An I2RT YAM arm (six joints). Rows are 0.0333 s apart.
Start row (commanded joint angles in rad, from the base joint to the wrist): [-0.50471 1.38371 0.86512 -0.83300 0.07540 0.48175]
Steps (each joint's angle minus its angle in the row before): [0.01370 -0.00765 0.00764 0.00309 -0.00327 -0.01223]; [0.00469 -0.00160 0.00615 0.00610 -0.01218 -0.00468]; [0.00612 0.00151 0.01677 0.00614 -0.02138 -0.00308]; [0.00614 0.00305 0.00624 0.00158 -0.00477 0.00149]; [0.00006 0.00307 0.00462 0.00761 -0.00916 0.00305]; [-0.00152 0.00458 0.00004 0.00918 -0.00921 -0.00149]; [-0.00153 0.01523 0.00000 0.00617 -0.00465 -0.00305]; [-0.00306 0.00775 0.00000 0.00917 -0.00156 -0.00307]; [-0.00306 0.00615 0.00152 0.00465 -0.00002 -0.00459]
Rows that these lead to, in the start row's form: [-0.49101 1.37606 0.87276 -0.82991 0.07213 0.46952]; [-0.48632 1.37446 0.87891 -0.82381 0.05995 0.46484]; [-0.48020 1.37597 0.89568 -0.81767 0.03857 0.46176]; [-0.47406 1.37902 0.90192 -0.81609 0.03380 0.46325]; [-0.47400 1.38209 0.90654 -0.80848 0.02464 0.46630]; [-0.47552 1.38667 0.90658 -0.79930 0.01543 0.46481]; [-0.47705 1.40190 0.90658 -0.79313 0.01078 0.46176]; [-0.48011 1.40965 0.90658 -0.78396 0.00922 0.45869]; [-0.48317 1.41580 0.90810 -0.77931 0.00920 0.45410]
